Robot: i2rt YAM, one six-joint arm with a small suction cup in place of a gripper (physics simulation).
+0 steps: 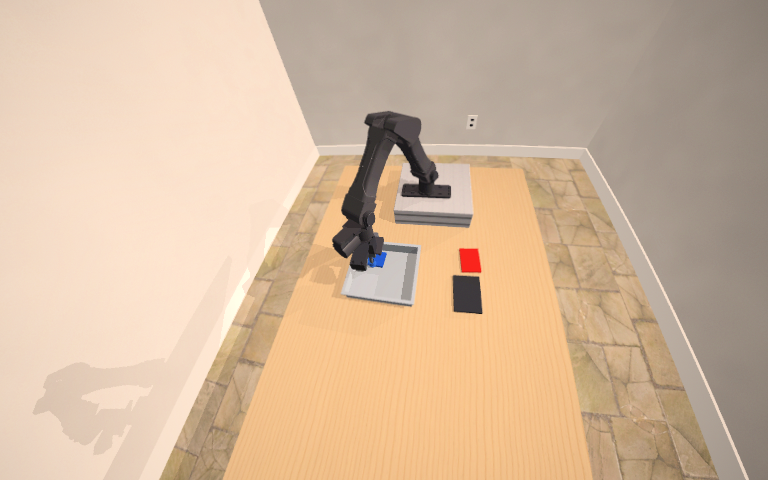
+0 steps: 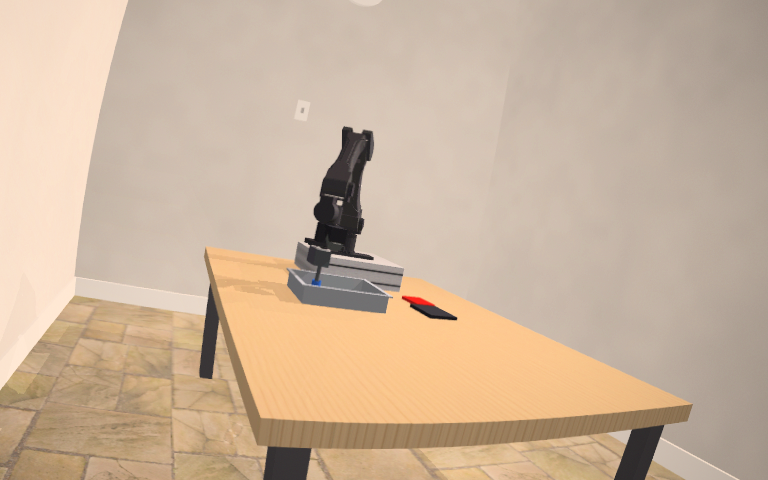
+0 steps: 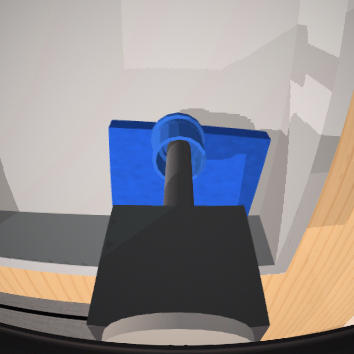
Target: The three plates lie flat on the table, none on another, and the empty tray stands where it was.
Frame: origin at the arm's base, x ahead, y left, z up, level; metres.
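Seen in the pictures: hand, its tool point: point(image 1: 372, 265) point(image 3: 178, 127); arm's base, origin of its link: point(image 1: 426, 191) point(image 2: 344, 254).
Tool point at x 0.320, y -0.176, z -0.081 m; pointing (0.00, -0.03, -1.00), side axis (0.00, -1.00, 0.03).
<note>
Offsets run from my tool point to a thing's middle. Level surfaces: height alone.
A blue plate @[0.029 m back, 0.004 m right, 0.004 m up] point(image 1: 379, 259) point(image 3: 137, 172) is inside the grey tray @[0.033 m ahead, 0.049 m left, 0.021 m up] point(image 1: 409, 276) point(image 2: 337, 299) point(image 3: 70, 140), near its far left corner. My suction cup point(image 1: 368, 261) point(image 2: 316, 281) point(image 3: 178, 147) sits on the plate's far edge and is shut on it; the plate casts an offset shadow on the tray floor, so it hangs slightly above it. A red plate @[0.057 m back, 0.355 m left, 0.001 m up] point(image 1: 470, 259) point(image 2: 417, 300) and a black plate @[0.074 m ahead, 0.341 m left, 0.001 m up] point(image 1: 467, 293) point(image 2: 434, 311) lie flat on the table @[0.004 m down] point(image 1: 399, 387) point(image 2: 399, 371) to the right of the tray, close together but apart.
The arm's grey base platform point(image 1: 456, 207) point(image 2: 384, 270) stands behind the tray. The tray's walls surround the blue plate on the left and far sides. The table's left edge is close to the tray.
</note>
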